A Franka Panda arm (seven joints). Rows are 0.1 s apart.
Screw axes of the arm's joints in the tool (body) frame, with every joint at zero. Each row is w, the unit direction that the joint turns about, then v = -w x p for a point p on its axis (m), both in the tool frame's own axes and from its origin. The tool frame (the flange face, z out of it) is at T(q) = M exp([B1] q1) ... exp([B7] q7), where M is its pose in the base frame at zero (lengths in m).
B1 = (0, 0, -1, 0, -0.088, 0)
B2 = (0, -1, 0, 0.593, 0, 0.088)
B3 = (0, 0, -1, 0, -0.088, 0)
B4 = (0, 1, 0, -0.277, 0, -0.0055)
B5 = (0, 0, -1, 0, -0.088, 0)
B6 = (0, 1, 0, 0.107, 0, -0.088)
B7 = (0, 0, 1, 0, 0, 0)
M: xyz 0.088 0 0.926 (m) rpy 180 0 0 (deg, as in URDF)
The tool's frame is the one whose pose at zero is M.
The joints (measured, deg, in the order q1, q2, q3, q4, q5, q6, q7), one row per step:
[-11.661 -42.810 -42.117 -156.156 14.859 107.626 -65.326]
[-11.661 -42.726 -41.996 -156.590 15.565 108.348 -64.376]
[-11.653 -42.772 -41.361 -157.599 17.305 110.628 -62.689]
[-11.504 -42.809 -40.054 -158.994 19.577 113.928 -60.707]
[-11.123 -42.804 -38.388 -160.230 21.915 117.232 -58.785]
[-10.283 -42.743 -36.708 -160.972 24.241 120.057 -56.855]
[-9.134 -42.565 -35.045 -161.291 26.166 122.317 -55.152]
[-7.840 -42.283 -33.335 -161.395 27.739 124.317 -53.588]
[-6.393 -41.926 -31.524 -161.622 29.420 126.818 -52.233]
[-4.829 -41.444 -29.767 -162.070 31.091 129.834 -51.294]
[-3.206 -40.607 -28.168 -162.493 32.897 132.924 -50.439]
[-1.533 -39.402 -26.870 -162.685 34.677 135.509 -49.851]
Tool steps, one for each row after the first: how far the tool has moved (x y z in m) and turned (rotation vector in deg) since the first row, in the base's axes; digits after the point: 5 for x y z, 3 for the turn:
[0.00134 0.00166 -0.00199 0.584 0.337 -1.196]
[0.00570 0.00548 -0.00437 1.229 0.346 -3.785]
[0.01292 0.01225 -0.00714 1.590 0.299 -6.760]
[0.02144 0.02026 -0.00858 1.707 0.249 -9.378]
[0.03120 0.02866 -0.00749 1.885 0.189 -11.470]
[0.04152 0.03750 -0.00489 1.839 0.187 -12.720]
[0.05206 0.04701 -0.00173 1.516 0.237 -13.428]
[0.06292 0.05774 0.00062 0.963 0.052 -14.120]
[0.07315 0.06920 0.00085 0.128 -0.343 -14.718]
[0.08284 0.08039 -0.00097 -0.573 -0.517 -15.460]
[0.09197 0.09094 -0.00421 -1.060 -0.396 -15.911]

